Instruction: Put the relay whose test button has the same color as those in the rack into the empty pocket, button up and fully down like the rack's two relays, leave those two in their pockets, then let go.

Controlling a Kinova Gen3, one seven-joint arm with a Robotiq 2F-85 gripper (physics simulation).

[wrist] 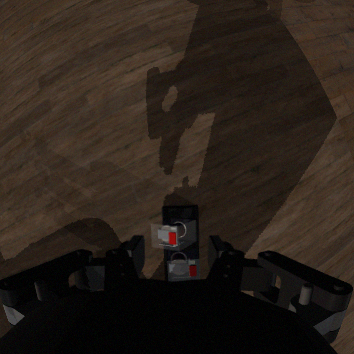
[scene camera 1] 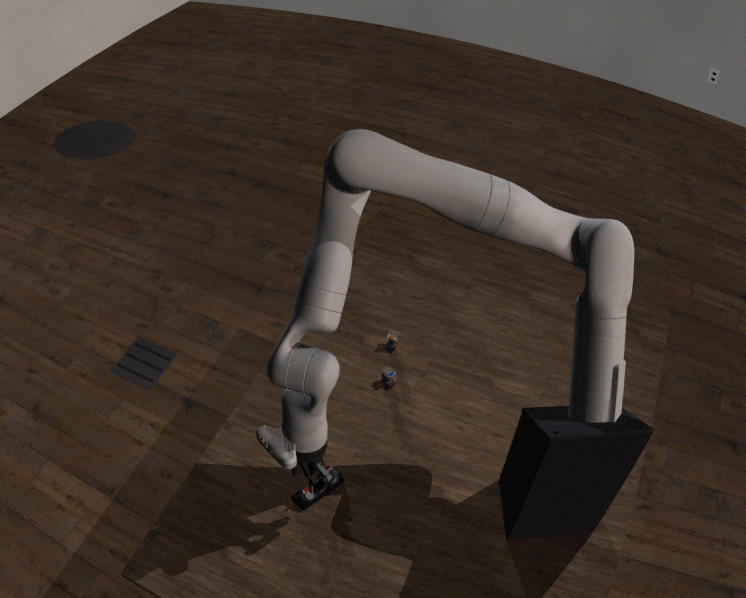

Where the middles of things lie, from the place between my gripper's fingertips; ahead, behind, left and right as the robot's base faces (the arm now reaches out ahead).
Labels:
I see my gripper 10 mm past the black rack [wrist: 168, 211], 30 mm to the left of it and 60 mm above it.

